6 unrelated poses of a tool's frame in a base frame.
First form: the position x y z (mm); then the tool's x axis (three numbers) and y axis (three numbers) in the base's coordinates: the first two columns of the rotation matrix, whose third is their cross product.
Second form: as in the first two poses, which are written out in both.
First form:
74, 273, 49, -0.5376, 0.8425, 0.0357, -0.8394, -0.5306, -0.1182
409, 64, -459, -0.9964, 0.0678, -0.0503, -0.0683, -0.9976, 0.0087
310, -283, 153, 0.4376, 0.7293, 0.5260, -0.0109, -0.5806, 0.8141
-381, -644, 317, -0.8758, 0.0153, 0.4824, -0.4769, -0.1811, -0.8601
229, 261, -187, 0.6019, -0.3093, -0.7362, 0.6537, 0.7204, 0.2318
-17, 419, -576, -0.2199, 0.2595, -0.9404, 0.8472, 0.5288, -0.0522
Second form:
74, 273, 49, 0.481, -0.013, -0.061, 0.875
409, 64, -459, 0.034, -0.025, 0.005, 0.999
310, -283, 153, 0.391, 0.752, 0.239, 0.474
-381, -644, 317, 0.165, 0.187, -0.618, 0.745
229, 261, -187, 0.860, 0.248, 0.347, -0.280
-17, 419, -576, 0.493, 0.383, 0.722, -0.298

